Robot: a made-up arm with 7 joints. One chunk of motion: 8 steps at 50 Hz.
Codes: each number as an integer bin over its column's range. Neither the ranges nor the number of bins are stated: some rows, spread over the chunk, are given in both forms.
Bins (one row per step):
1: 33 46 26 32 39 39 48
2: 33 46 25 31 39 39 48
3: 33 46 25 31 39 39 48
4: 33 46 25 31 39 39 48
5: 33 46 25 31 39 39 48
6: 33 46 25 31 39 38 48
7: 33 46 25 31 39 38 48
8: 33 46 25 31 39 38 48
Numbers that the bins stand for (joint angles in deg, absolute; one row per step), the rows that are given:
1: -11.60 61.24 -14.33 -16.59 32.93 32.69 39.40
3: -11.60 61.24 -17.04 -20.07 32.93 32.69 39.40
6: -11.60 61.24 -17.04 -20.07 32.93 28.37 39.40
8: -11.60 61.24 -17.04 -20.07 32.93 28.37 39.40
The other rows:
2: -11.60 61.24 -17.04 -20.07 32.93 32.69 39.40
4: -11.60 61.24 -17.04 -20.07 32.93 32.69 39.40
5: -11.60 61.24 -17.04 -20.07 32.93 32.69 39.40
7: -11.60 61.24 -17.04 -20.07 32.93 28.37 39.40

